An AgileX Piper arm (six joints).
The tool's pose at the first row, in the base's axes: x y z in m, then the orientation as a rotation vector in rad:
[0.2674, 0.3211, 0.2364, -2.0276, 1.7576, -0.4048]
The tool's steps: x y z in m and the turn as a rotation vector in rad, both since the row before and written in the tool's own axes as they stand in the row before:
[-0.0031, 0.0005, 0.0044, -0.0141, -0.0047, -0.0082]
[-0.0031, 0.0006, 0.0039, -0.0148, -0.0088, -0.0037]
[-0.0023, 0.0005, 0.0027, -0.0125, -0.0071, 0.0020]
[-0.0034, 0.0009, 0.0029, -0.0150, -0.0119, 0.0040]
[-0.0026, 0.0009, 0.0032, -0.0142, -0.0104, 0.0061]
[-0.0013, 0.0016, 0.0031, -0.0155, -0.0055, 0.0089]
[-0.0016, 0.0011, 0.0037, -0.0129, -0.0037, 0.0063]
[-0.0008, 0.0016, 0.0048, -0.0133, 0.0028, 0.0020]
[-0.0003, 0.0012, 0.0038, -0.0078, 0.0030, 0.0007]
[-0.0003, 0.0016, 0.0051, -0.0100, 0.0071, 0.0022]
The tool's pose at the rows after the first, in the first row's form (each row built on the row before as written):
[0.2686, 0.3247, 0.2325, -2.0445, 1.7547, -0.3909]
[0.2694, 0.3282, 0.2290, -2.0569, 1.7539, -0.3706]
[0.2698, 0.3308, 0.2265, -2.0625, 1.7583, -0.3522]
[0.2697, 0.3344, 0.2238, -2.0669, 1.7631, -0.3259]
[0.2698, 0.3373, 0.2208, -2.0689, 1.7703, -0.3012]
[0.2694, 0.3389, 0.2174, -2.0700, 1.7836, -0.2798]
[0.2696, 0.3409, 0.2138, -2.0720, 1.7940, -0.2632]
[0.2699, 0.3423, 0.2089, -2.0798, 1.8041, -0.2544]
[0.2702, 0.3431, 0.2050, -2.0851, 1.8103, -0.2508]
[0.2706, 0.3440, 0.1997, -2.0915, 1.8215, -0.2494]

